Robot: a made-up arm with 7 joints. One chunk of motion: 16 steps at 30 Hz.
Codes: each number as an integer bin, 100 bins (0 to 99) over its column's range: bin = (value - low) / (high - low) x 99, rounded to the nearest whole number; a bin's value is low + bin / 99 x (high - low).
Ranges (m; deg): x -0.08..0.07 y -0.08..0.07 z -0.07..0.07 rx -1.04..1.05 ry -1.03..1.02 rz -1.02..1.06
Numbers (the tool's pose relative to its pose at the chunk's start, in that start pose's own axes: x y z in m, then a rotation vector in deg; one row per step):
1: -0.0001 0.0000 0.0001 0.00 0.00 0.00
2: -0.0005 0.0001 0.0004 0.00 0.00 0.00
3: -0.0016 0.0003 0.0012 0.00 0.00 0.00
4: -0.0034 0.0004 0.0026 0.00 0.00 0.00
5: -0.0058 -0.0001 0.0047 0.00 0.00 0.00
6: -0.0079 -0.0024 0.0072 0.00 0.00 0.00
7: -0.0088 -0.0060 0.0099 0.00 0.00 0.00
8: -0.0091 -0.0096 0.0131 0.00 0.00 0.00
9: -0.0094 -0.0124 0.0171 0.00 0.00 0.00
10: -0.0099 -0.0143 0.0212 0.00 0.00 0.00
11: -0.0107 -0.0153 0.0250 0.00 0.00 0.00
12: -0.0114 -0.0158 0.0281 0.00 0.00 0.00
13: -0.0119 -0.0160 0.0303 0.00 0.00 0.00
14: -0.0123 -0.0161 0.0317 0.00 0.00 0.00
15: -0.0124 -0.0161 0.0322 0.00 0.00 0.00
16: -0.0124 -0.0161 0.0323 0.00 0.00 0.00
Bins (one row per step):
1: 53 53 50 49 50 49
2: 52 53 50 49 50 49
3: 52 53 50 49 50 49
4: 51 53 51 49 50 49
5: 49 53 53 49 50 49
6: 48 51 55 49 50 49
7: 47 49 57 49 50 49
8: 47 46 59 49 50 49
9: 47 45 62 49 50 49
10: 46 43 64 49 50 49
11: 46 43 67 49 50 49
12: 45 42 69 49 50 49
13: 45 42 71 49 50 49
14: 45 42 72 49 50 49
15: 45 42 72 49 50 49
16: 45 42 72 49 50 49

